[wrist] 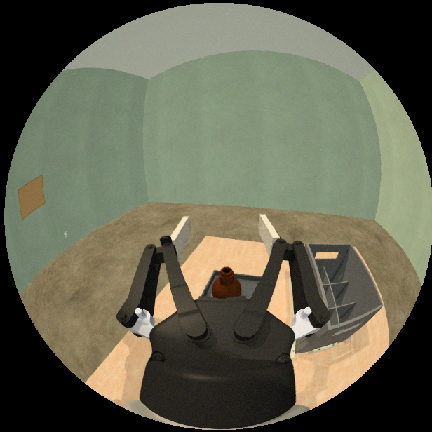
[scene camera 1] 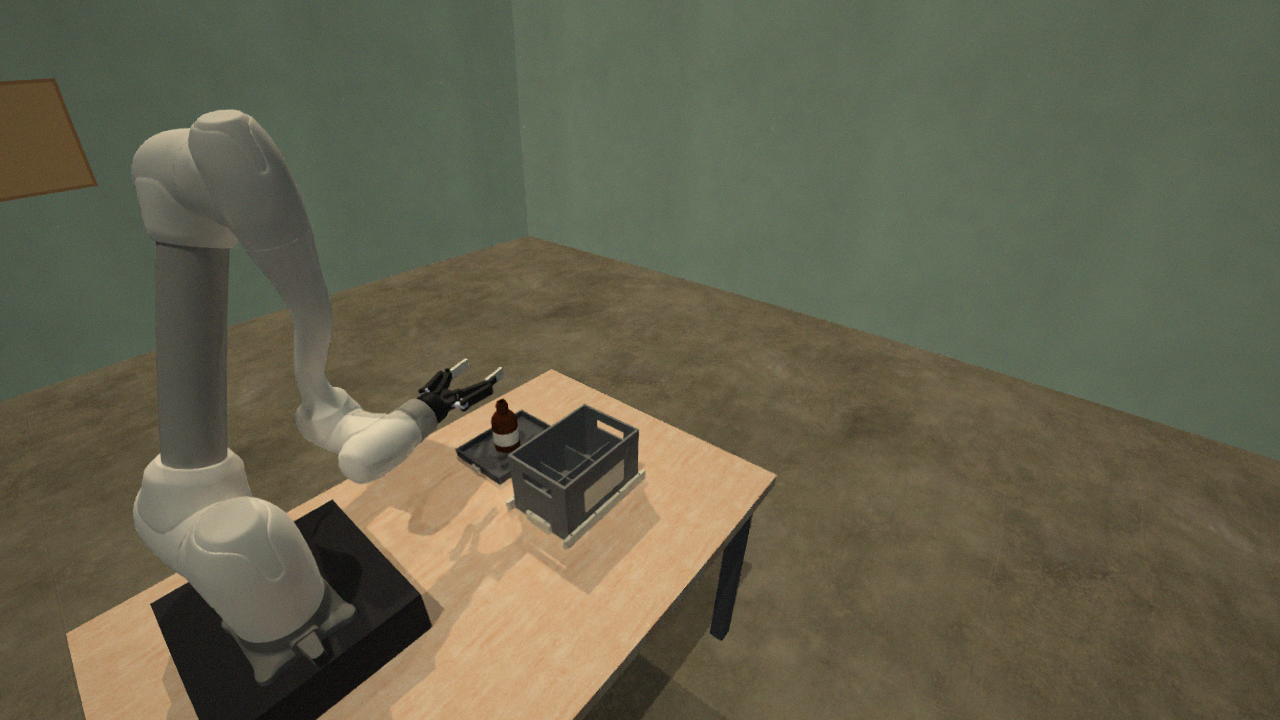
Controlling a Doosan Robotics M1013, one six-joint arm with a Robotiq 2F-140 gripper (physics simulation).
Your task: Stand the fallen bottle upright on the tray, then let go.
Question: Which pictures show my gripper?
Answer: The wrist view and scene camera 1: all of them.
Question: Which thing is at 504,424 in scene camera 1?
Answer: A brown bottle.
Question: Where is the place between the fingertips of my gripper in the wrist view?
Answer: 224,223
